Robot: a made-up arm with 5 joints. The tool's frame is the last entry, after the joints.
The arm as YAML. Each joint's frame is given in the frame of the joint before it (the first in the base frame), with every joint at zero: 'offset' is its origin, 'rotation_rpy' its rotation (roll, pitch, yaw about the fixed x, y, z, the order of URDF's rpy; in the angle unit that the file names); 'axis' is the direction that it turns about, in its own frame. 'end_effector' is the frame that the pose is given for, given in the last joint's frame.
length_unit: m
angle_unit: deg
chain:
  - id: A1
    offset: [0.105, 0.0, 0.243]
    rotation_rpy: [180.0, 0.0, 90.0]
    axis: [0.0, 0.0, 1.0]
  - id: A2
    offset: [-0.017, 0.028, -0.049]
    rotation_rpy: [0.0, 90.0, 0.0]
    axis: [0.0, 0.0, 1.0]
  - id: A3
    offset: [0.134, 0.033, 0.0]
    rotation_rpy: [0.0, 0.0, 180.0]
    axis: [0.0, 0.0, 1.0]
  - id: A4
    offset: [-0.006, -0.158, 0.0]
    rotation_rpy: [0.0, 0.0, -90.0]
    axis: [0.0, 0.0, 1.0]
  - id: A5
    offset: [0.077, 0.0, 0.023]
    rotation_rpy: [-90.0, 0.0, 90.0]
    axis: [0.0, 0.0, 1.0]
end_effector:
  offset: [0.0, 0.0, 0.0]
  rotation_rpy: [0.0, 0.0, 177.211]
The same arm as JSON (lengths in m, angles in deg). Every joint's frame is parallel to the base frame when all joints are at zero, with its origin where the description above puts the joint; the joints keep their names.
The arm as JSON. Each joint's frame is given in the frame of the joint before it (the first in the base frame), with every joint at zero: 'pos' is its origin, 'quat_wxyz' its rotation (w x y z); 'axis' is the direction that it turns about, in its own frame. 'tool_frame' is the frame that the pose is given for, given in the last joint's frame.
{"length_unit": "m", "angle_unit": "deg", "joints": [{"joint": "A1", "pos": [0.105, 0.0, 0.243], "quat_wxyz": [1.0, 0.0, 0.0, 0.0], "axis": "-z"}, {"joint": "A2", "pos": [0.028, -0.017, 0.049], "quat_wxyz": [1.0, 0.0, 0.0, 0.0], "axis": "+y"}, {"joint": "A3", "pos": [0.033, 0.0, 0.134], "quat_wxyz": [1.0, 0.0, 0.0, 0.0], "axis": "+y"}, {"joint": "A4", "pos": [0.158, 0.0, 0.006], "quat_wxyz": [1.0, 0.0, 0.0, 0.0], "axis": "+y"}, {"joint": "A5", "pos": [0.077, 0.023, 0.0], "quat_wxyz": [1.0, 0.0, 0.0, 0.0], "axis": "-x"}], "tool_frame": {"pos": [0.0, 0.0, 0.0], "quat_wxyz": [0.706897, 0.017208, -0.706897, -0.017208]}}
